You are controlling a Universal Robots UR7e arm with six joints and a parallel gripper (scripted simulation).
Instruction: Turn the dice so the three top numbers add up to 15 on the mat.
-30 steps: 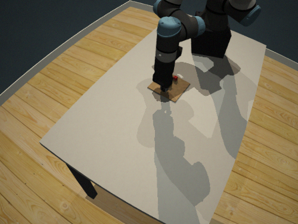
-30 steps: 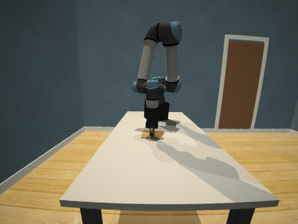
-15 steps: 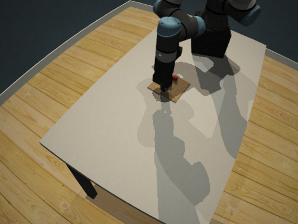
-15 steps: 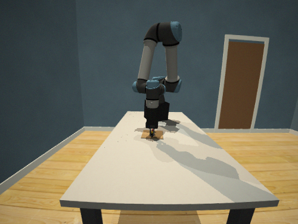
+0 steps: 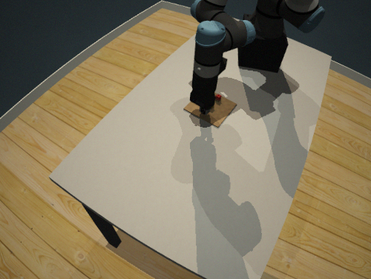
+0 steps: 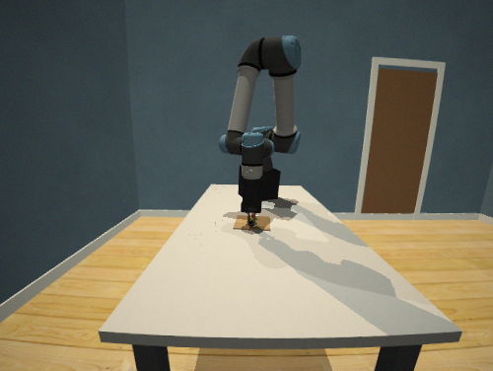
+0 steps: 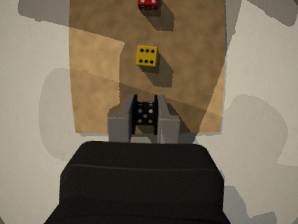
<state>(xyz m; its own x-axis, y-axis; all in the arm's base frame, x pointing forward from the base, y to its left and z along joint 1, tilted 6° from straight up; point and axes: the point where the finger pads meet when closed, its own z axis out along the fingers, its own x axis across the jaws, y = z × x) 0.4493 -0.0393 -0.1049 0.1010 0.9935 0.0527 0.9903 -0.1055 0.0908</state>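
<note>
My hand is 1 cm above the black die. The rest, counted from my hand: yellow die: 4 cm behind, 2 cm below; red die: 9 cm behind, 1 cm to the left, 2 cm below; brown mat: 4 cm behind, 3 cm below.
</note>
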